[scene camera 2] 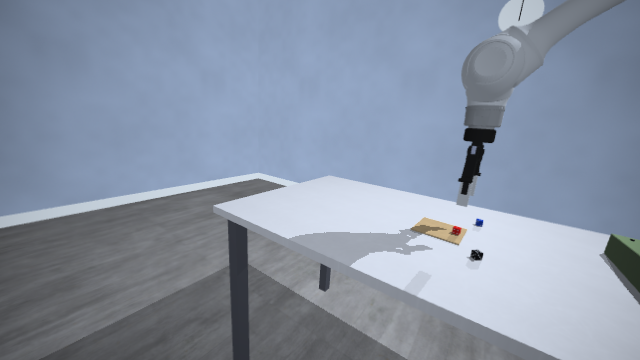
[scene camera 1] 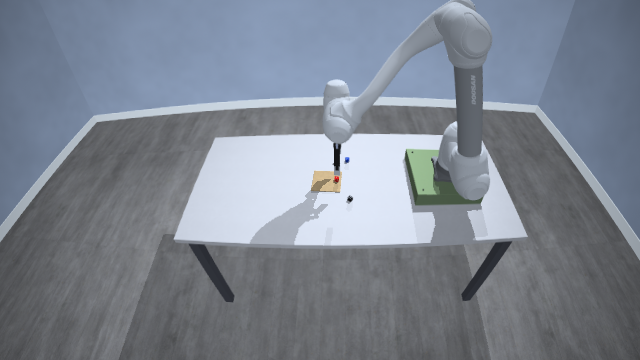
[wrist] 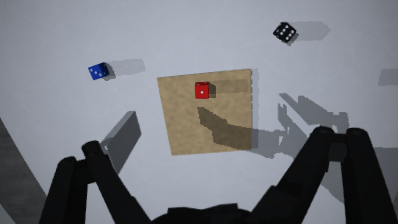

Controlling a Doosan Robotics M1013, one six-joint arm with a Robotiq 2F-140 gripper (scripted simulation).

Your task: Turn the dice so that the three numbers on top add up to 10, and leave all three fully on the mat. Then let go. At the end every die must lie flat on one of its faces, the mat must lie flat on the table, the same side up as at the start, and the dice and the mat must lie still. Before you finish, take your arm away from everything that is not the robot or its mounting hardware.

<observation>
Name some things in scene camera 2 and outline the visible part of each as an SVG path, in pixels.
My gripper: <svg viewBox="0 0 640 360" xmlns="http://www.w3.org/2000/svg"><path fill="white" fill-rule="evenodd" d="M496 130L465 129L463 140L472 142L472 145L468 147L461 178L458 179L461 183L456 205L467 207L469 197L474 196L478 176L481 176L479 169L485 152L483 143L493 143Z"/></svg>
A tan mat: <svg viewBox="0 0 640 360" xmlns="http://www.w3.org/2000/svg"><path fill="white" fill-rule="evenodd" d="M411 228L411 230L457 245L460 244L468 230L462 228L461 233L456 235L452 233L454 225L426 217Z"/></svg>
</observation>
